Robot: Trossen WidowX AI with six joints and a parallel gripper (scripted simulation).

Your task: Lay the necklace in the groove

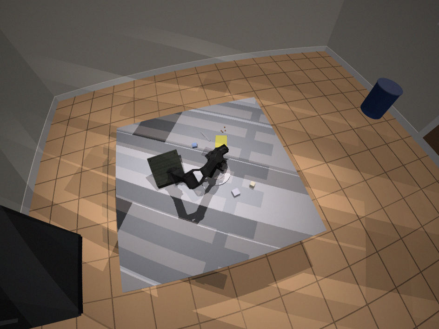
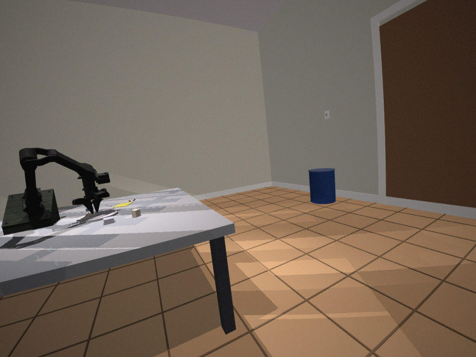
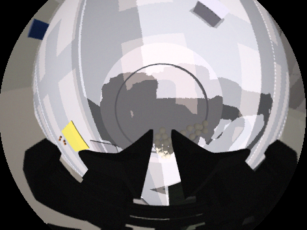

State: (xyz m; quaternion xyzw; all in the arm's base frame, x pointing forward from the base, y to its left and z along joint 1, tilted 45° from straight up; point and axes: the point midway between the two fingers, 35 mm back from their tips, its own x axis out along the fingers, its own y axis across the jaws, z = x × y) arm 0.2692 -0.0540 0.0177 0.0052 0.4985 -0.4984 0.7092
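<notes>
Now: the round bead board 10 mm to the right of my gripper tip, 10 mm below it and 10 mm ahead of it. From my gripper tip the other things lie so: yellow pad: 240 mm to the left, 140 mm ahead, 20 mm below; then grey card: 170 mm to the left, 20 mm below, 20 mm ahead; then white block: 200 mm to the right, 80 mm ahead, 10 mm below.
</notes>
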